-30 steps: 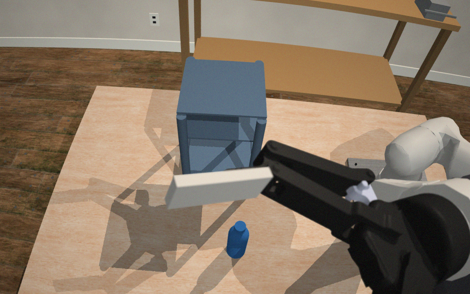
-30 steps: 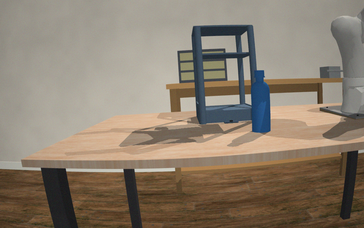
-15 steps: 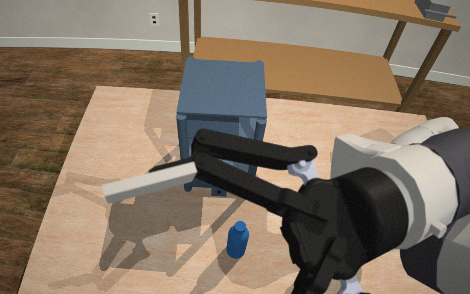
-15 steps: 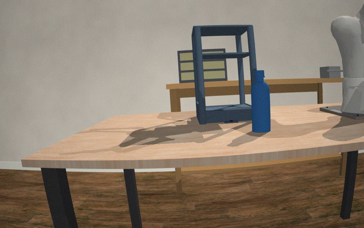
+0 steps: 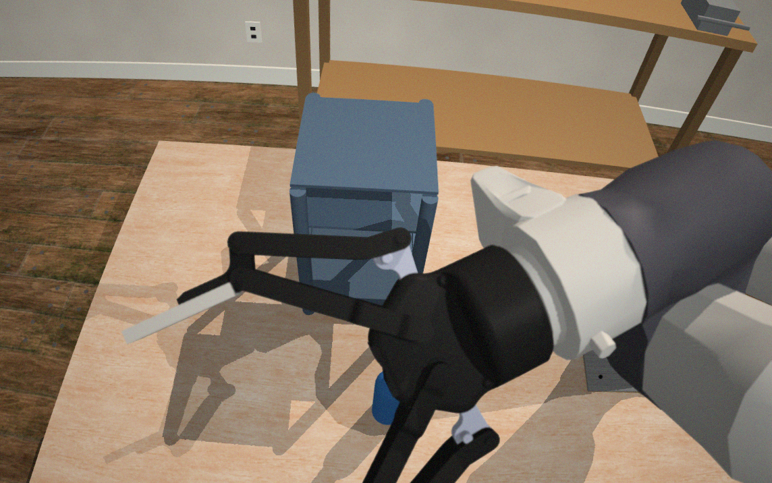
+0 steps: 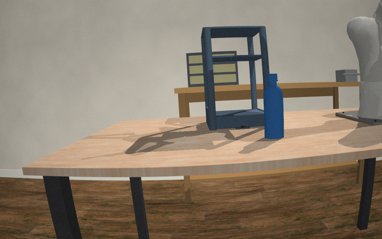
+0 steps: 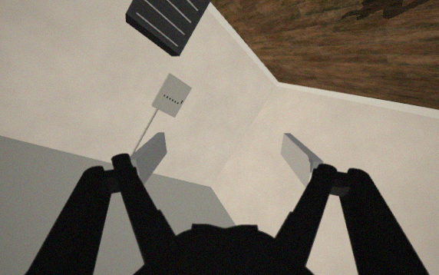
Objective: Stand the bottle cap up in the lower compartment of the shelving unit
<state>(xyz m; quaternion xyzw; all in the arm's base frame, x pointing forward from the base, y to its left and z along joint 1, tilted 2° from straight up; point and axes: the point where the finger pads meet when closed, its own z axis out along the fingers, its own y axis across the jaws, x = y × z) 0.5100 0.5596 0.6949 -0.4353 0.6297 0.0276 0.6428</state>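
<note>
Right now the blue bottle is 56 cm below my hand, 30 cm to the right of it and 8 cm behind it. The rest, counted from my hand: blue shelving unit (60 cm to the right, 50 cm below, 5 cm ahead).
</note>
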